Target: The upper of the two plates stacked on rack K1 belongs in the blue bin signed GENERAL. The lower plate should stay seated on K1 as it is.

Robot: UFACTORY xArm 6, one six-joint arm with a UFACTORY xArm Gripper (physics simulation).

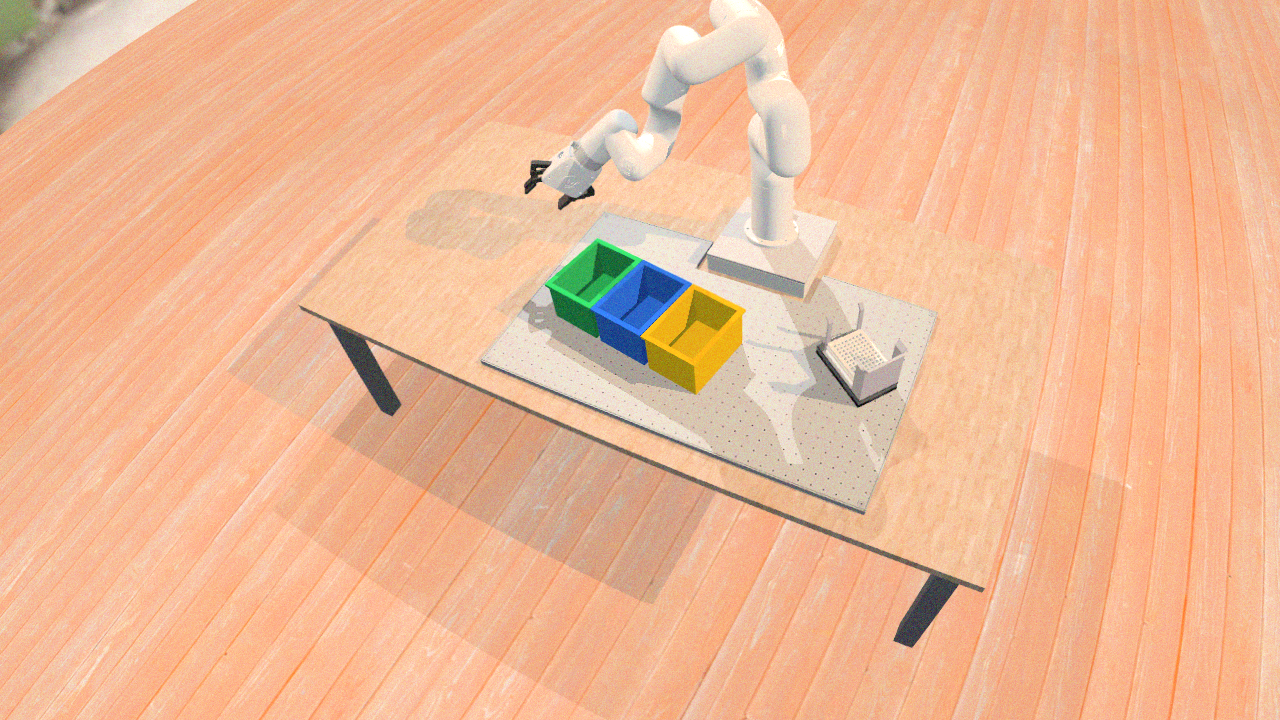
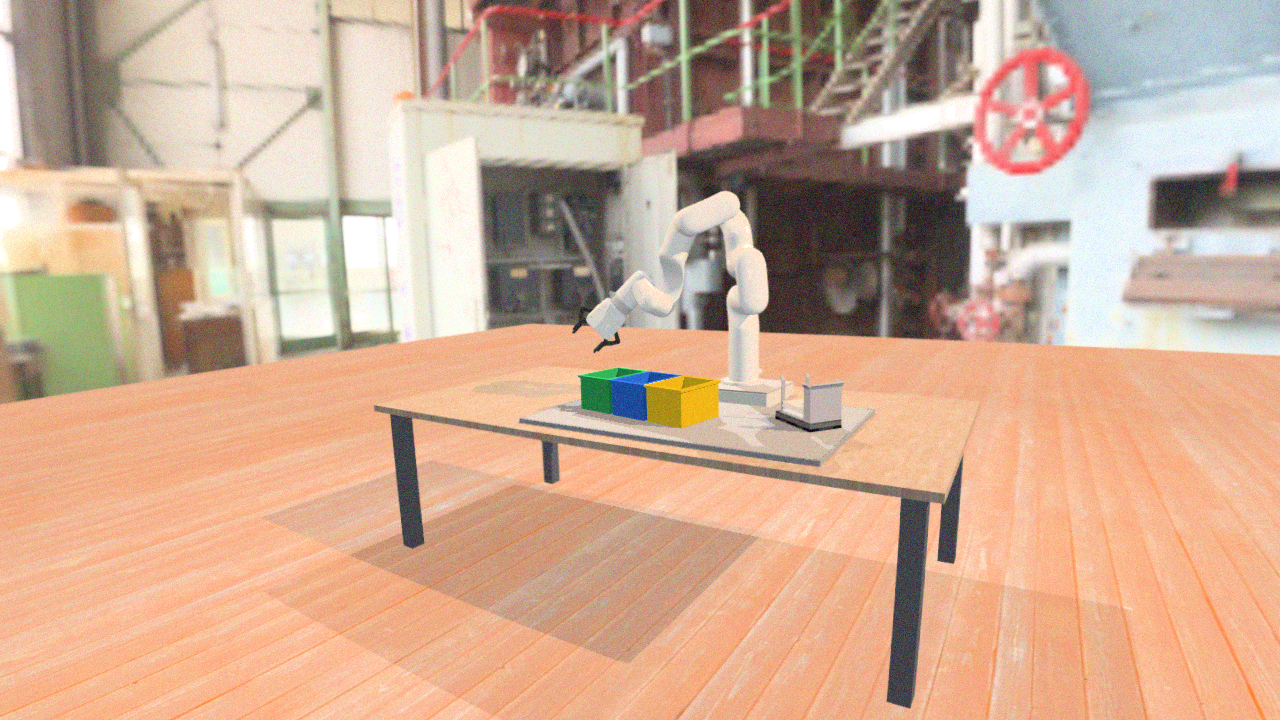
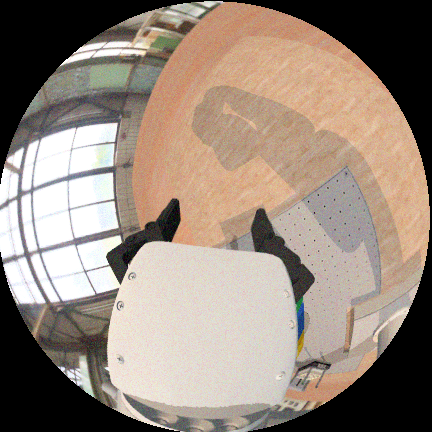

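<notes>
Rack K1 stands at the right of the board, with a dark base, upright corner pieces and a tall pale side. A pale plate with a grid of wells sits level inside it. The lower plate cannot be told apart beneath it. The blue bin stands between the green and yellow bins; no plate shows in its visible interior, and its sign cannot be read. My gripper is open and empty, tilted in the air beyond the green bin, far from the rack.
The green bin and yellow bin adjoin the blue bin on either side. All stand on a perforated grey board on the wooden table. The arm's base block is behind the yellow bin.
</notes>
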